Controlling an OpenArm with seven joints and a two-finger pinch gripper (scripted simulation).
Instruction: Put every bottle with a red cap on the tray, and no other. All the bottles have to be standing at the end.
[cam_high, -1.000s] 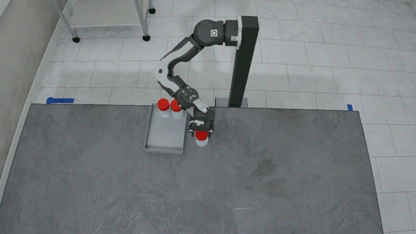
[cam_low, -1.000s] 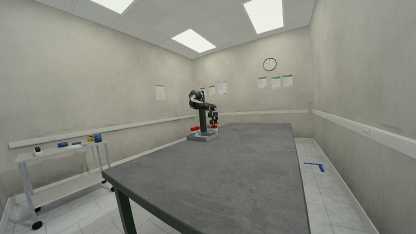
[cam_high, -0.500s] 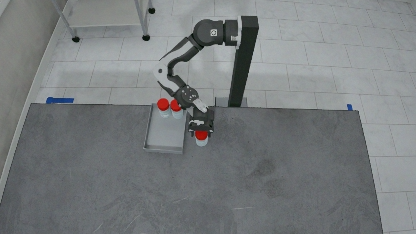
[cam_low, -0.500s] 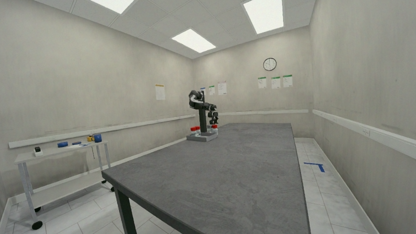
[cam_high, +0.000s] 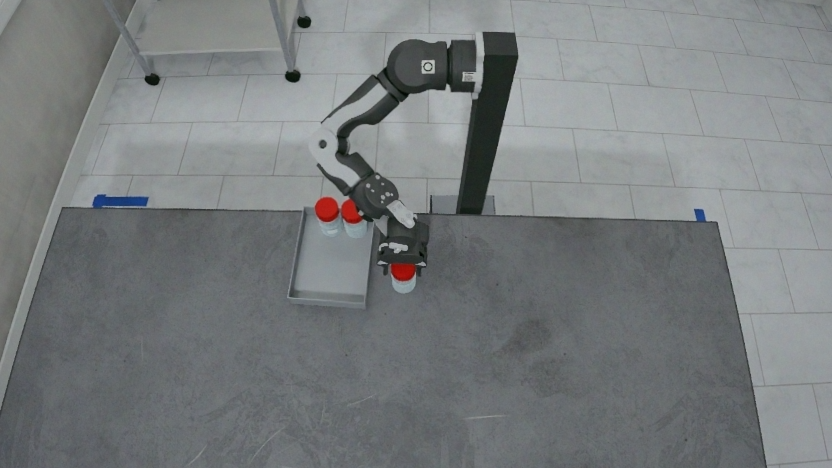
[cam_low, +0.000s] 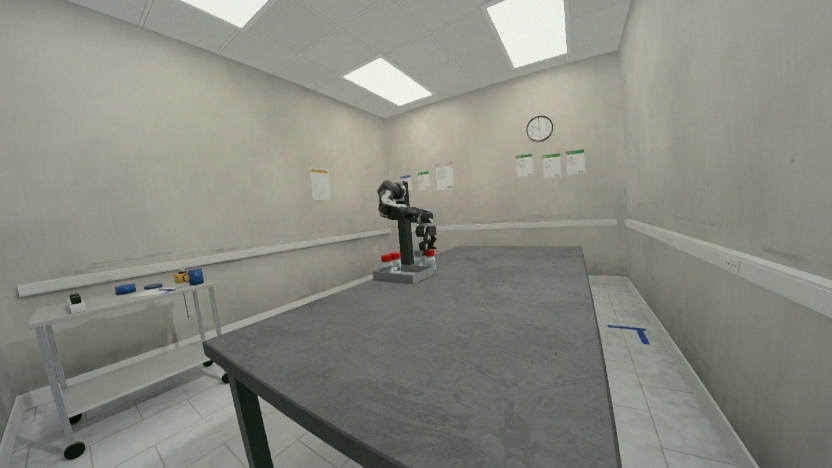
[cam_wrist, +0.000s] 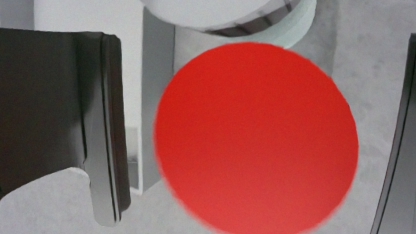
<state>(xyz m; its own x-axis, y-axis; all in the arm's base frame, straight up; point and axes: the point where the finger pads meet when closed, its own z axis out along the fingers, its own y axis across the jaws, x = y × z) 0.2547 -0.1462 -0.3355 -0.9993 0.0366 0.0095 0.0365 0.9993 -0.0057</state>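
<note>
The grey-capped bottle lies 60 mm behind my hand, 10 mm to the right of it and 60 mm below it. Round my hand: grey tray: 60 mm behind, 170 mm to the right, 100 mm below.
</note>
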